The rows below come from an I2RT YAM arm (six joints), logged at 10 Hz.
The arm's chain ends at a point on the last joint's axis. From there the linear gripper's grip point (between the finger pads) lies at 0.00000 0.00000 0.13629 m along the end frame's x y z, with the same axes.
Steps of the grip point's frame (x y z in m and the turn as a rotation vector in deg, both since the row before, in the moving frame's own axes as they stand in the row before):
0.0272, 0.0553, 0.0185, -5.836, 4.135, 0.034
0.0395, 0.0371, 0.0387, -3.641, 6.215, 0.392
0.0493, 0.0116, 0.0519, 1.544, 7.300, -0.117
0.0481, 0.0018, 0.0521, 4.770, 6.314, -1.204
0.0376, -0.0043, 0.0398, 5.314, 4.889, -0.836
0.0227, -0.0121, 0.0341, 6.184, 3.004, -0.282
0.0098, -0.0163, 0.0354, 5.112, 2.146, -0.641
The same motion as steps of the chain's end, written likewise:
0.0174, 0.0415, 0.0196, -5.836, 4.135, 0.034
0.0248, 0.0284, 0.0398, -3.641, 6.215, 0.392
0.0320, 0.0153, 0.0531, 1.544, 7.300, -0.117
0.0332, 0.0133, 0.0534, 4.770, 6.314, -1.204
0.0261, 0.0084, 0.0409, 5.314, 4.889, -0.836
0.0156, 0.0026, 0.0351, 6.184, 3.004, -0.282
0.0048, -0.0041, 0.0360, 5.112, 2.146, -0.641

